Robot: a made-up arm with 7 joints. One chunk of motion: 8 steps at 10 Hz.
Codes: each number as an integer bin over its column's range. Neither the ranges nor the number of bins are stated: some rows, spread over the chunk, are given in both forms.
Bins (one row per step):
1: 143 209 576 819 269 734 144
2: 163 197 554 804 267 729 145
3: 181 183 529 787 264 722 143
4: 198 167 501 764 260 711 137
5: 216 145 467 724 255 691 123
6: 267 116 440 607 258 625 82
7: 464 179 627 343 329 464 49
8: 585 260 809 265 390 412 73
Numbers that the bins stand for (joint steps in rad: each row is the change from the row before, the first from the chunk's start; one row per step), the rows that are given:
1: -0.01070 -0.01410 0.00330 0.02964 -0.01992 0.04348 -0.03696
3: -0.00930 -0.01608 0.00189 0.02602 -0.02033 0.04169 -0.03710
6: -0.00611 -0.02118 -0.00079 0.00566 -0.02082 0.02722 -0.04559
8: 0.00567 -0.01022 0.01029 -0.03303 -0.00999 -0.00455 -0.04684
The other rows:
2: -0.00996 -0.01501 0.00264 0.02794 -0.02008 0.04273 -0.03682
4: -0.00867 -0.01730 0.00105 0.02342 -0.02066 0.04005 -0.03794
5: -0.00800 -0.01897 0.00002 0.01889 -0.02107 0.03706 -0.03989
7: 0.00119 -0.01638 0.00483 -0.02420 -0.01499 0.00321 -0.05018

